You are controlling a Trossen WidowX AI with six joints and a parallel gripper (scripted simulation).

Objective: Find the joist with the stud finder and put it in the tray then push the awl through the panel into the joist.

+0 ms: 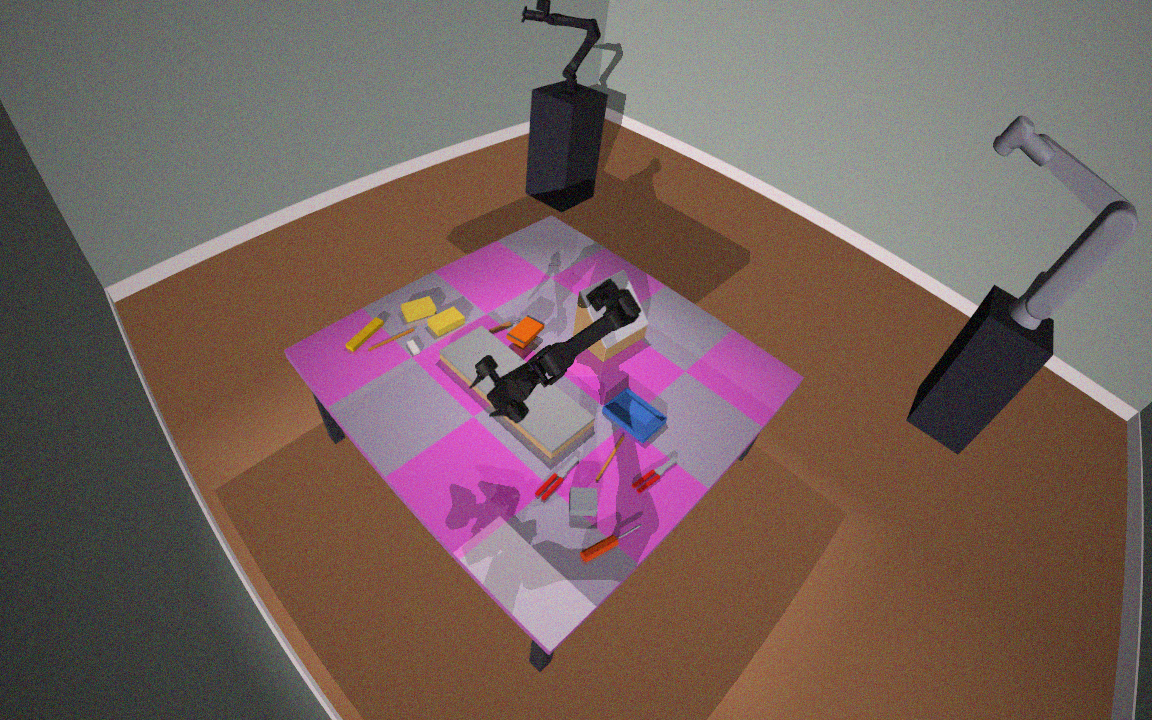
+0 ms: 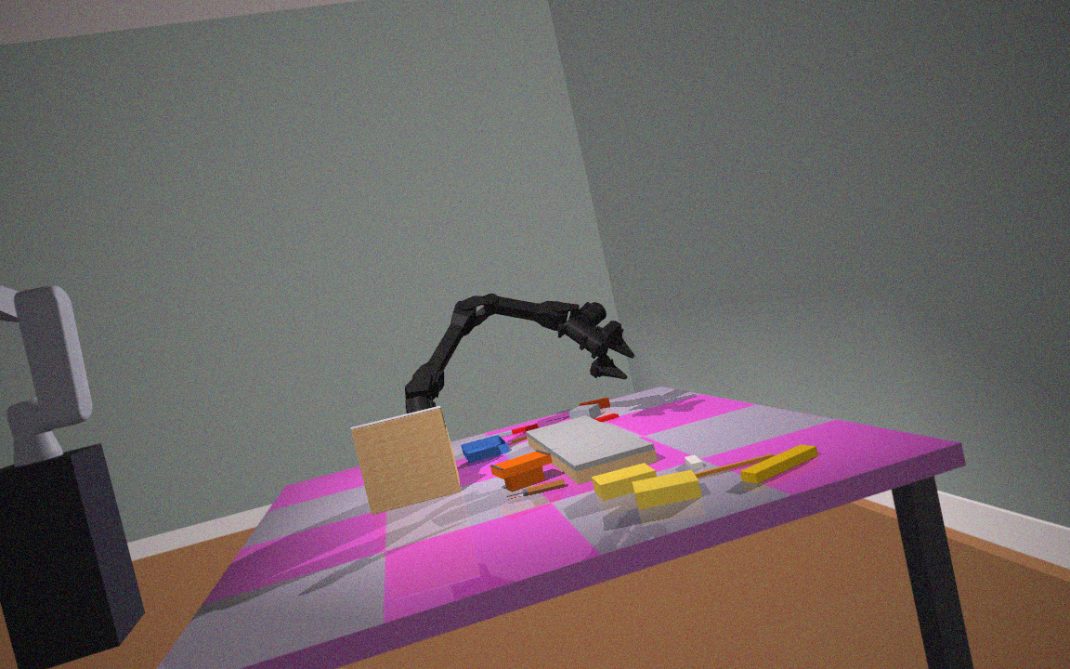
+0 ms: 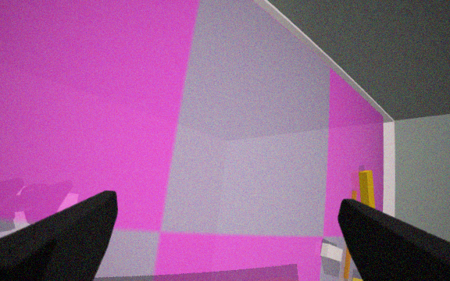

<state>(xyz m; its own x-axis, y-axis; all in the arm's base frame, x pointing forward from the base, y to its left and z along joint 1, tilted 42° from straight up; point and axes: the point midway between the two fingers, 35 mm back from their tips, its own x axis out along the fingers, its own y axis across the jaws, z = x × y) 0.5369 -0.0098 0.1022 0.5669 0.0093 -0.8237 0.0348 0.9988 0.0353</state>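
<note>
Right now my gripper tip is 370 mm past the orange stud finder, 180 mm to the left of it and 150 mm above it. Round my gripper tip: square indicator 350 mm behind, 180 mm to the right, 170 mm below; then grey cube 360 mm to the left, 150 mm below, 40 mm behind; then small white block 420 mm to the right, 160 mm below, 80 mm behind.
</note>
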